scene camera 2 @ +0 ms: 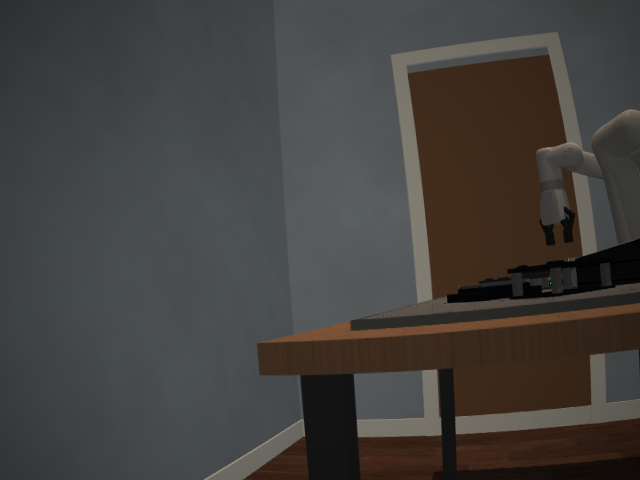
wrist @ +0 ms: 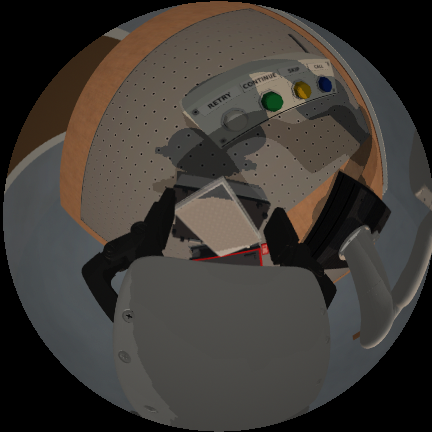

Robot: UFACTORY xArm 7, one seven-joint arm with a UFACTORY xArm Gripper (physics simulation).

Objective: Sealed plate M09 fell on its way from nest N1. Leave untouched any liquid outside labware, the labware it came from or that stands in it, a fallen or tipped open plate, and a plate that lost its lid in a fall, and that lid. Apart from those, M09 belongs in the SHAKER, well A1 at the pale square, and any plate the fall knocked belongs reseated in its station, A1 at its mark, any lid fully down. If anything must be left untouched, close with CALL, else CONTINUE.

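Pixels of known places: gripper, fingertip midpoint: [scene camera 2: 559, 243] [wrist: 224, 210]; arm's base, link origin: [scene camera 2: 637, 246] [wrist: 354, 242].
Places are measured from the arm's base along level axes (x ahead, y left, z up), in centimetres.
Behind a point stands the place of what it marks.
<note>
A pale microplate with a clear, shiny lid or rim [wrist: 217, 227] {x 23.4, y -28.7, z -1.1 cm} lies turned askew over a dark station with a grey edge [wrist: 259, 212] {x 17.6, y -25.7, z -2.5 cm} in the wrist view. Its label is not readable, so I cannot tell whether it is M09. My gripper [scene camera 2: 559, 241] {x 18.1, y -33.7, z 4.8 cm} [wrist: 224, 210] {x 18.1, y -33.7, z 4.8 cm} is open and empty, above the plate, with one finger off to each side. In the wrist view a red-outlined dark surface [wrist: 227, 258] {x 29.9, y -18.2, z -4.0 cm} shows below the plate, partly hidden by the gripper body. The button panel [wrist: 202, 114] {x 14.3, y -41.1, z -0.4 cm} carries a green CONTINUE button [wrist: 272, 101] {x 7.4, y -37.9, z -1.0 cm} and a blue CALL button [wrist: 325, 84] {x -2.3, y -37.1, z -1.0 cm}.
A yellow SKIP button [wrist: 302, 90] {x 2.6, y -37.5, z -1.0 cm} and a pale RETRY button [wrist: 234, 120] {x 12.3, y -38.5, z -0.9 cm} are on the panel. A black ribbed block [wrist: 332, 212] {x 4.1, y -11.2, z -5.5 cm} stands right of the gripper, near the arm's base. Low dark stations [scene camera 2: 478, 292] {x 37.7, y 30.3, z -6.3 cm} stand on the perforated board [scene camera 2: 403, 317] {x 43.4, y 65.3, z -8.1 cm} below the gripper.
</note>
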